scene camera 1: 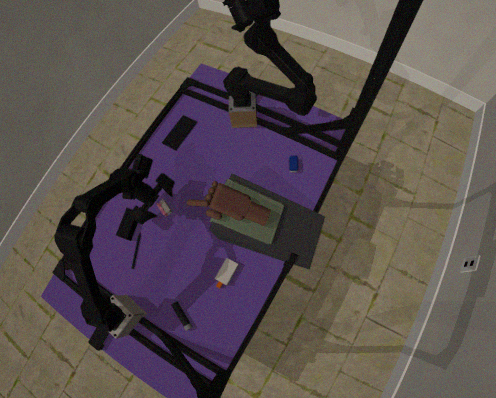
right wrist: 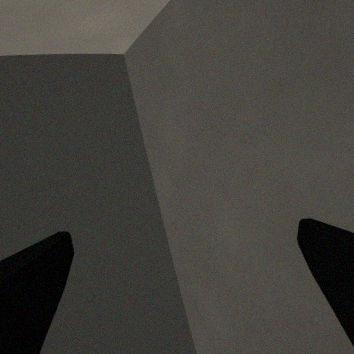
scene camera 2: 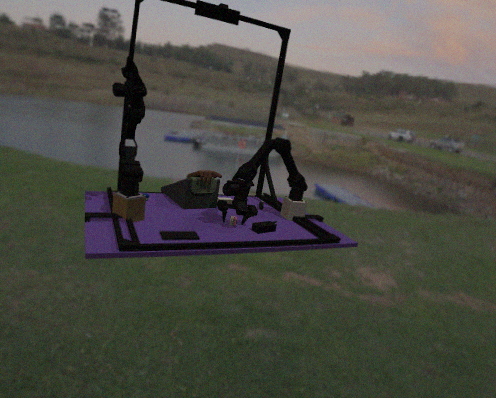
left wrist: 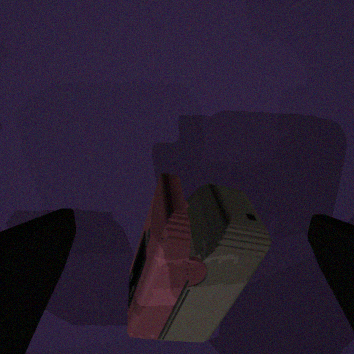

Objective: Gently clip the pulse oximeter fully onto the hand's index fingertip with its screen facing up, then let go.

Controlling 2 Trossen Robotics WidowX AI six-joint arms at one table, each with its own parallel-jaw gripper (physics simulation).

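Where they show: left gripper, fingertip midpoint: (scene camera 1: 164,206) (scene camera 2: 232,223) (left wrist: 194,223); right gripper, fingertip midpoint: (right wrist: 186,236) (scene camera 2: 131,62); left arm's base, origin of the base link: (scene camera 1: 113,316) (scene camera 2: 295,199); right arm's base, origin of the base link: (scene camera 1: 242,100) (scene camera 2: 129,193).
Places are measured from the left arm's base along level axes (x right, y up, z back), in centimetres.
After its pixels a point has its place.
Note:
The pulse oximeter (scene camera 1: 163,207) @(x -13.5, y -7.4, z -37.9 cm) (scene camera 2: 233,221) @(x -16.5, y -8.3, z -38.8 cm) (left wrist: 165,285) @(x -14.8, y -7.4, z -37.2 cm), pink on one half and grey on the other, lies on its side on the purple mat. Its dark screen faces left in the left wrist view, and its jaw end points up there. My left gripper (scene camera 1: 161,204) @(x -14.9, y -9.9, z -38.5 cm) (scene camera 2: 234,222) @(x -14.9, y -9.9, z -38.5 cm) (left wrist: 194,223) @(x -14.9, y -9.9, z -38.5 cm) is open, its fingers on either side of the oximeter with gaps. The brown hand (scene camera 1: 231,202) @(x 10.2, y 8.3, z -50.8 cm) (scene camera 2: 204,174) @(x 2.7, y 8.6, z -51.1 cm) rests on a green pad (scene camera 1: 272,234) @(x 24.4, y -0.5, z -51.6 cm); its index finger (scene camera 1: 198,203) extends left in scene camera 1. My right gripper (right wrist: 186,236) @(x -20.0, y 54.3, z -90.2 cm) is open and empty, far from the mat's objects.
The pad lies on a dark grey wedge (scene camera 1: 300,235) @(x 31.5, y -5.4, z -57.4 cm) (scene camera 2: 175,194) @(x 15.1, y -6.3, z -62.5 cm). Around are a blue item (scene camera 1: 293,163) @(x 15.0, y -7.3, z -78.5 cm), a white box (scene camera 1: 227,271) @(x 18.9, y -7.7, z -34.1 cm), a dark cylinder (scene camera 1: 181,315) @(x 15.5, y -8.1, z -13.0 cm), a thin black stick (scene camera 1: 136,251) @(x -12.2, y -9.8, z -19.2 cm), a black block (scene camera 1: 128,224) @(x -20.2, y -7.2, z -25.0 cm) (scene camera 2: 264,227) @(x -24.3, y -7.7, z -26.1 cm) and a flat black rectangle (scene camera 1: 179,132) @(x -30.9, y -9.7, z -65.4 cm) (scene camera 2: 179,235) @(x -32.2, y -9.7, z -65.8 cm).

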